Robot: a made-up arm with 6 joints.
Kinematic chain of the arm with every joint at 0, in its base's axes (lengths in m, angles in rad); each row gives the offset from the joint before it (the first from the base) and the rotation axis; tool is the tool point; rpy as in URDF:
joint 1: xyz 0 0 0.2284 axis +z
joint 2: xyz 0 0 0 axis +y
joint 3: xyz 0.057 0 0.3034 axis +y
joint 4: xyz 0.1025 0 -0.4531 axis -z
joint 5: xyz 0 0 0 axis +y
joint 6: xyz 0.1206 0 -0.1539 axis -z
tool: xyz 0 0 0 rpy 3.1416 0 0
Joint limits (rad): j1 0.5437..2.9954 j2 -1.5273..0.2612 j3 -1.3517..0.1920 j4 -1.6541..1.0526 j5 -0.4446..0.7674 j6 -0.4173..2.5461
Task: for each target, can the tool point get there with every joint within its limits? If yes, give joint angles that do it. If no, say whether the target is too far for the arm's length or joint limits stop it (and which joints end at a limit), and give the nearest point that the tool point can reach.
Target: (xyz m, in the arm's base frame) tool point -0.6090 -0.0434 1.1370
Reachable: no: too far | nearest point -0.4378 0.0124 0.8912 | short by 0.305 m
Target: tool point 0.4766 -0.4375 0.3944
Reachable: no: joint limits stop it (at a limit: joint 1, joint 2, joint 4, joint 5) | nearest point 0.3018 0.0047 0.4101 | short by 0.476 m
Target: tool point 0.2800 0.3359 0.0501
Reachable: yes | joints 0.8647 -0.2120 -0.3214 -0.1439 0.4909 1.1759
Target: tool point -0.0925 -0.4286 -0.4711
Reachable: no: joint limits stop it (at a limit: joint 1, joint 2) | nearest point -0.0859 -0.1147 -0.1038 | short by 0.483 m
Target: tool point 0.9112 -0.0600 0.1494
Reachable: no: joint limits stop it (at a limit: joint 1, joint 2, joint 4, joint 5) | nearest point 0.6164 0.1949 0.2193 | short by 0.396 m
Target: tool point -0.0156 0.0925 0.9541
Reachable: yes | joints 1.8160 -1.1795 -1.1467 0.1182 0.3412 1.1660
